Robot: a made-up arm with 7 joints.
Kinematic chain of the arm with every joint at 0, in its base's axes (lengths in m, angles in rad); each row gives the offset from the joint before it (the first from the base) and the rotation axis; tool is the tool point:
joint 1: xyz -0.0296 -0.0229 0.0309 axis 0 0.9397 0.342
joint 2: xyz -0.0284 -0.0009 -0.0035 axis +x
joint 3: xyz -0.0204 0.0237 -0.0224 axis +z
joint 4: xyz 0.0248 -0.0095 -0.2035 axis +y
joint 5: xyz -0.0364 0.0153 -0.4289 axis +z
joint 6: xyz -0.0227 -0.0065 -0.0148 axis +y
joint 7: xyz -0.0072 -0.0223 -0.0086 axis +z
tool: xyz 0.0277 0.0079 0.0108
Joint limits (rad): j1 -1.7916..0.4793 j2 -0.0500..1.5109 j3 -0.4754..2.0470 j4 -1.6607..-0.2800 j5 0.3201..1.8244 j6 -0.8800..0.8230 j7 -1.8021..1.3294
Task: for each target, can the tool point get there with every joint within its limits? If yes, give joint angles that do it. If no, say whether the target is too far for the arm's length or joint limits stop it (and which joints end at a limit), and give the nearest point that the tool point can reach.
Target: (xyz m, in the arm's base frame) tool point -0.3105 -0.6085 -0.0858
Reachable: no: joint limits stop it (at a limit: joint 1, joint 2, joint 3, joint 4, joint 7) | nearest point -0.0160 -0.4236 0.2629 | short by 0.492 m
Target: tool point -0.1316 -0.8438 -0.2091
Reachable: no: too far | nearest point 0.0274 -0.4500 0.2625 | short by 0.635 m
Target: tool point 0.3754 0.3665 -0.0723
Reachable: yes | joints -0.5817 0.1586 0.9626 -1.3332 1.5868 0.4806 -0.2129
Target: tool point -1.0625 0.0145 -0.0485
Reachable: no: too far | nearest point -0.5107 0.2862 -0.2567 | short by 0.649 m
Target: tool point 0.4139 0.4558 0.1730
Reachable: yes | joints -1.6000 0.7532 1.5786 -0.6648 0.8160 0.1143 0.7446
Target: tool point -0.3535 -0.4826 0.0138
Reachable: no: joint limits stop it (at a limit: joint 1, joint 2, joint 3, joint 4, joint 7) | nearest point -0.0272 -0.4101 0.2690 | short by 0.421 m
